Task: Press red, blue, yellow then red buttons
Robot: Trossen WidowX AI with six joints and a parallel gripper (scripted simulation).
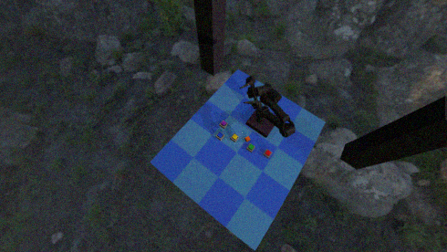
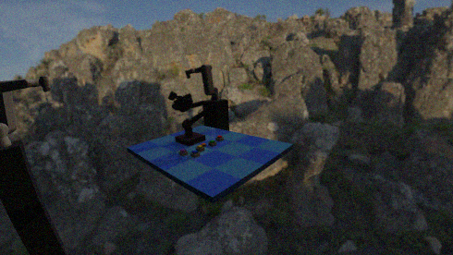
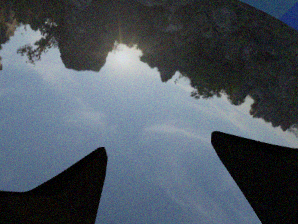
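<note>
The red button is 37 cm below my gripper tip, 32 cm to the left of it and 5 cm ahead of it. The rest, counted from my gripper tip: yellow button 37 cm below, 9 cm ahead, 6 cm to the left; magenta button 37 cm below, 7 cm to the right, 5 cm ahead; blue button 37 cm below, 14 cm ahead, 4 cm to the right.
</note>
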